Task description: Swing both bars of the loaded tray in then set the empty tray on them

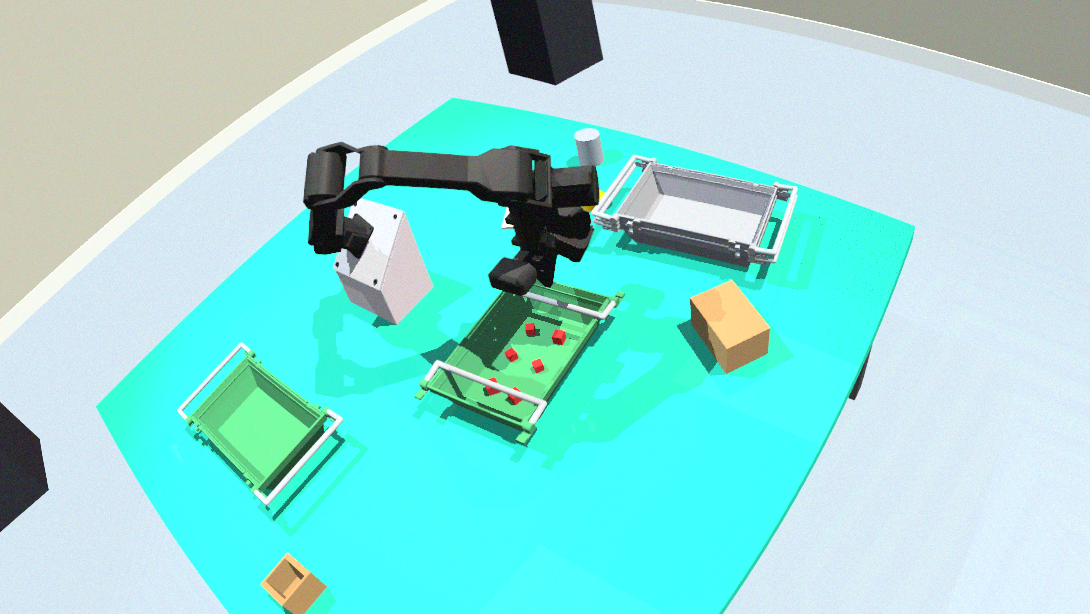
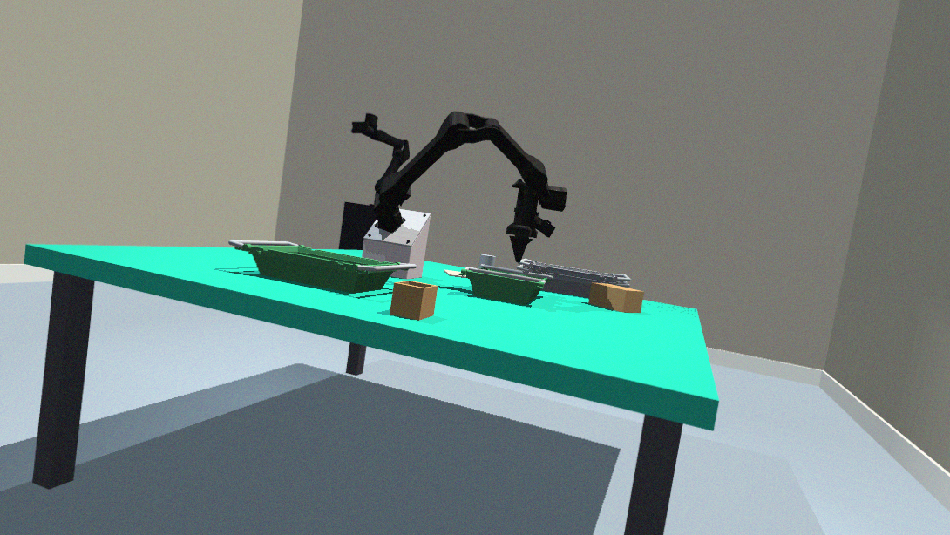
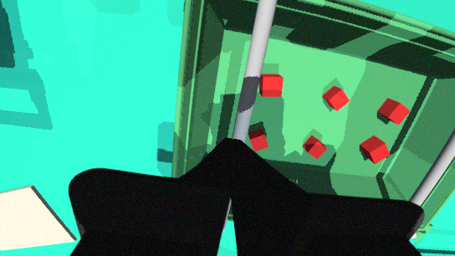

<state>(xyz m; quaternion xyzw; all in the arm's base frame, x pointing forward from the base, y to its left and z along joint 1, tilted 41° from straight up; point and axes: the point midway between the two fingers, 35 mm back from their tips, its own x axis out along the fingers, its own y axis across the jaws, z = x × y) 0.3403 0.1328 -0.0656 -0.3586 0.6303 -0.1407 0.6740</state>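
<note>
Right now my gripper tip is 23 cm past the green tray, 51 cm to the left of it and 4 cm above it. Also, from my gripper tip: grey cylinder (28 cm behind, 39 cm to the left, 5 cm below); white card (28 cm behind, 20 cm to the left, 8 cm below); yellow disc (17 cm behind, 27 cm to the left, 8 cm below).
</note>
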